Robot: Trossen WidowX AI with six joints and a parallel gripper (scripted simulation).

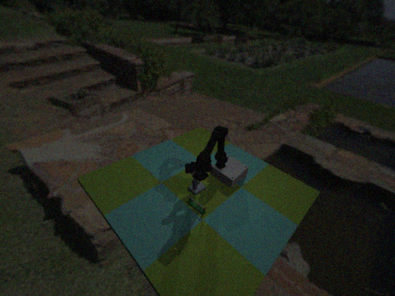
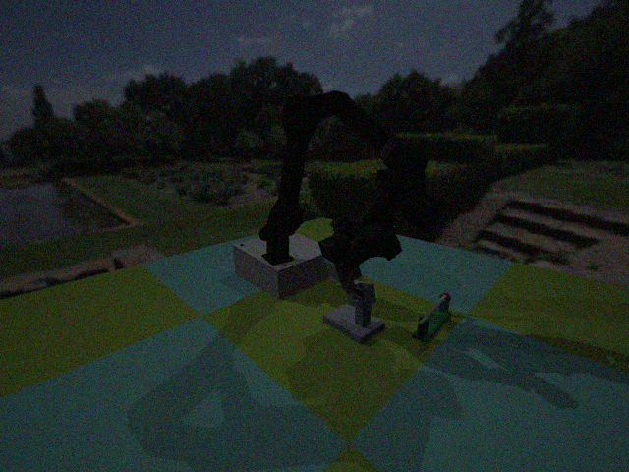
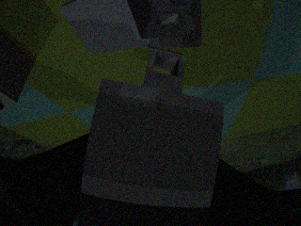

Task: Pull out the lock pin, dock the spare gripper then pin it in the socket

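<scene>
My gripper tip is 100 mm short of the green pin rest, 190 mm to the right of it and 120 mm above it. From my gripper tip the other things lie so: socket 60 mm to the left, 90 mm below; then spare gripper 10 mm to the left, 10 mm above.
</scene>
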